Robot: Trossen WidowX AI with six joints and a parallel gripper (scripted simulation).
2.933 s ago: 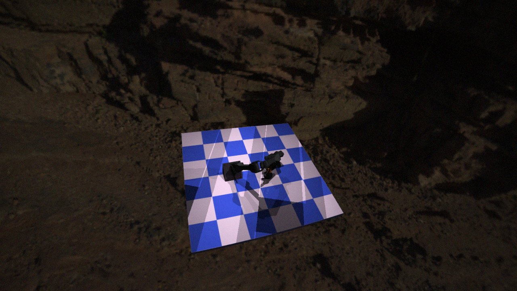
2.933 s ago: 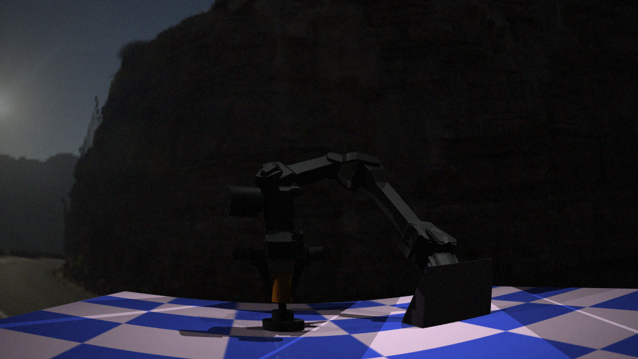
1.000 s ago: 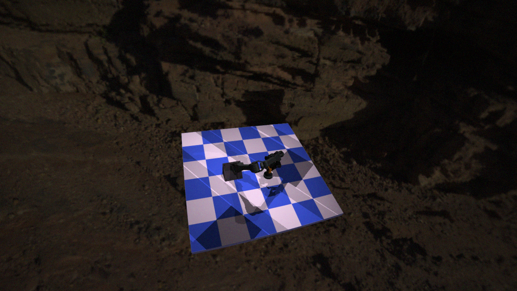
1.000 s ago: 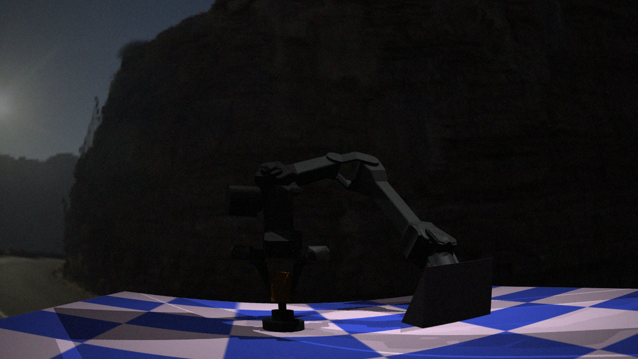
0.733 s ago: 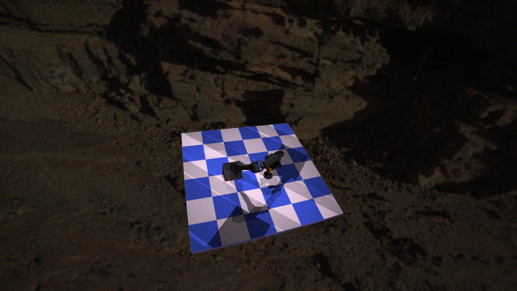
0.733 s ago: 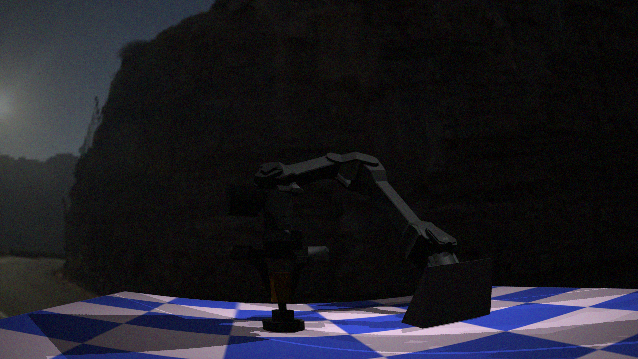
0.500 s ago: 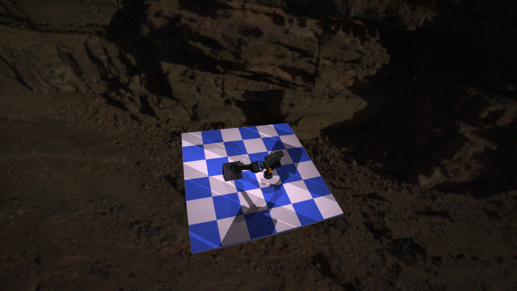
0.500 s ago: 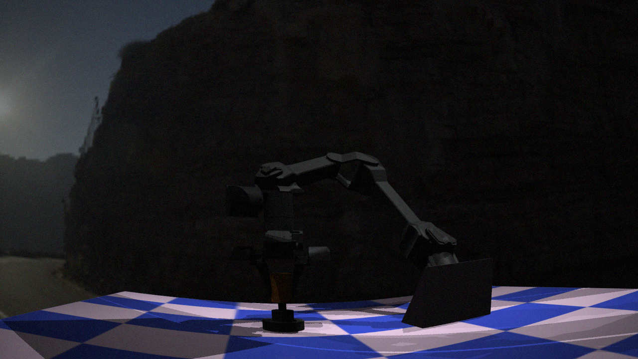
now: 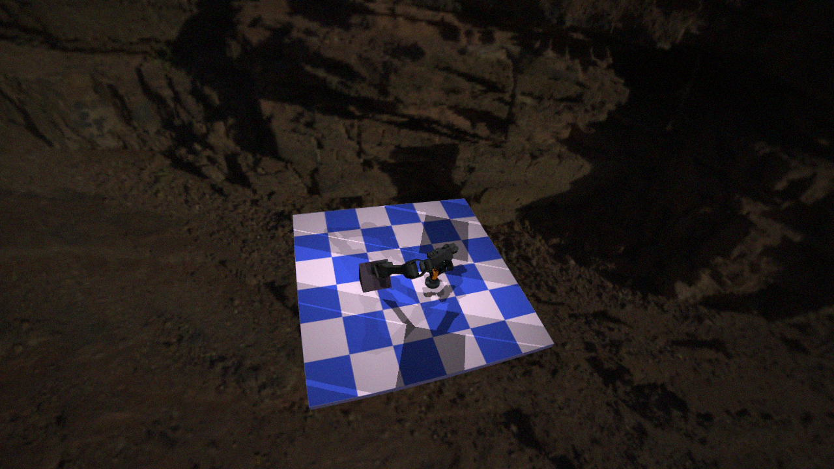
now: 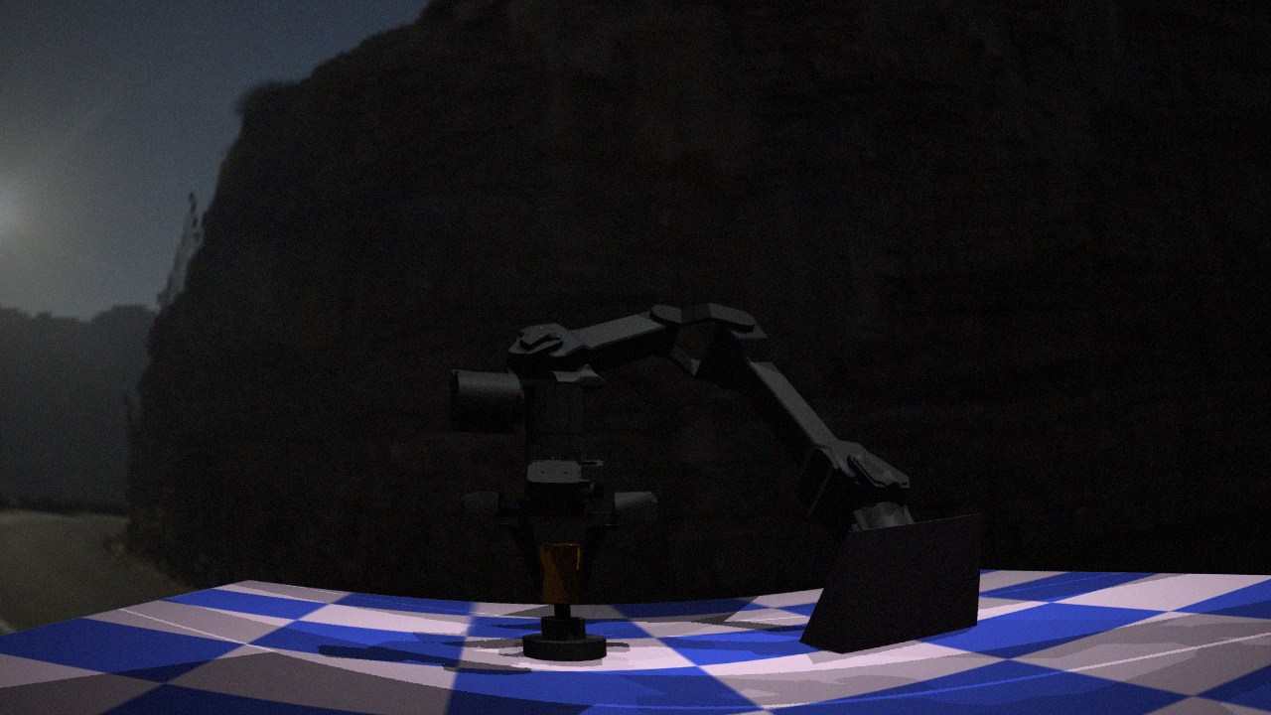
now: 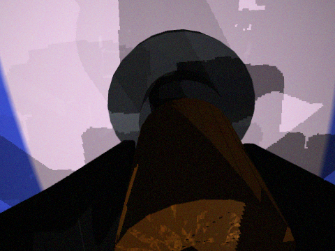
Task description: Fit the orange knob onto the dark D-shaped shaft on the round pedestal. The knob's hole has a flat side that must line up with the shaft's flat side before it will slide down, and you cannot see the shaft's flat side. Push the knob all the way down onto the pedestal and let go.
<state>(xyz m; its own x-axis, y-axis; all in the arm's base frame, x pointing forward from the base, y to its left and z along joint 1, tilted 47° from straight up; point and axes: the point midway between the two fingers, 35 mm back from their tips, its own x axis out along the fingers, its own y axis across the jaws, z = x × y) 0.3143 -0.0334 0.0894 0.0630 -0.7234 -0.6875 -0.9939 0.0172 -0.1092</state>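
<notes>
Right now the orange knob is 20 mm above my gripper tip. From my gripper tip the other things lie so: pedestal (40 mm below).
</notes>
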